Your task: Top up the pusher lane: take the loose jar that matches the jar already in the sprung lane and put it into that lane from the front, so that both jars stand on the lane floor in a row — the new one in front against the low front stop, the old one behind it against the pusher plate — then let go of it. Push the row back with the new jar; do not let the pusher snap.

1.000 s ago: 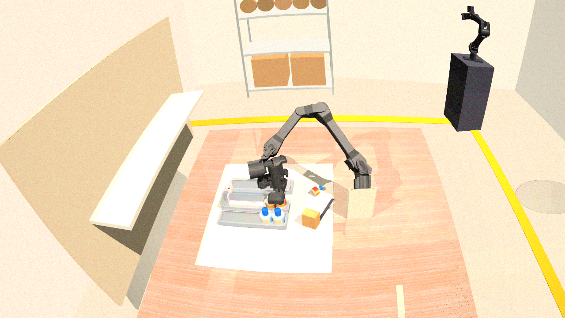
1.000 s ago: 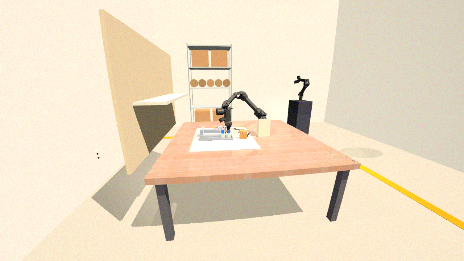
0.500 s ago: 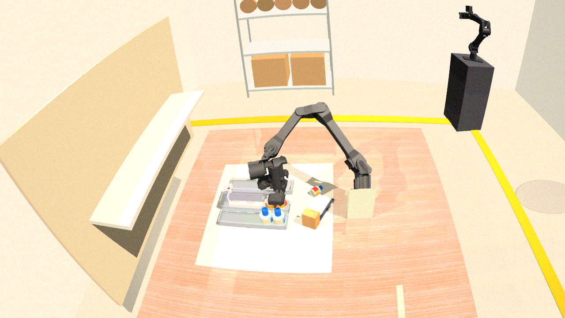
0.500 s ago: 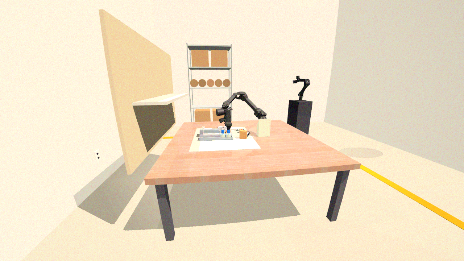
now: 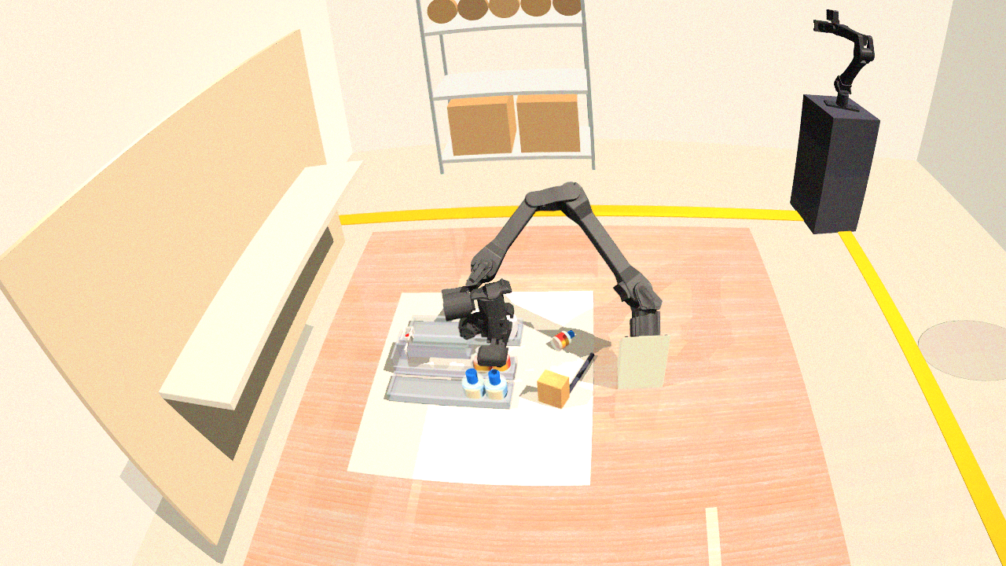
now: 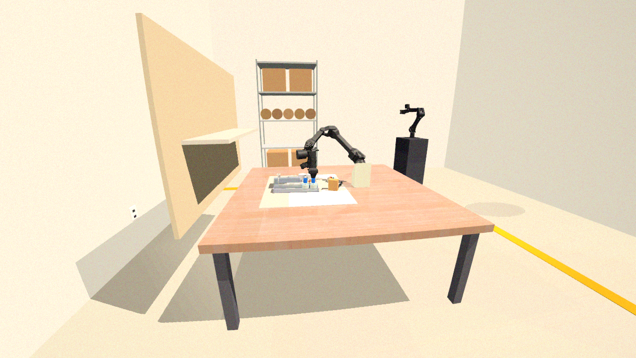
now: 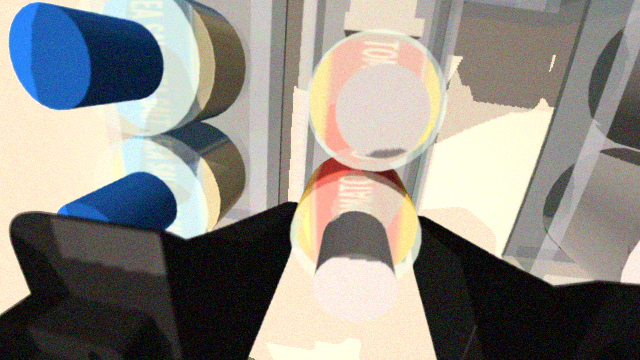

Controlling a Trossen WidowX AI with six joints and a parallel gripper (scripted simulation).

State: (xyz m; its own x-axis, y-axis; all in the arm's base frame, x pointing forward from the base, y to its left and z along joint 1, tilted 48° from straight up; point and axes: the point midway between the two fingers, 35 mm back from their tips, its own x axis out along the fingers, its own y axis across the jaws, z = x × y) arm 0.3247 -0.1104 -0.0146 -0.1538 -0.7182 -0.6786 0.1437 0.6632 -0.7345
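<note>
Right now my gripper tip is 12 cm past the orange box, 11 cm to the right of it and 1 cm above it. The rest, counted from my gripper tip: blue-lidded jar 16 cm behind, 8 cm to the right, 2 cm below; black rod 18 cm behind, 4 cm to the left, 3 cm below; lane rack 14 cm ahead, 5 cm to the right, 2 cm below.
</note>
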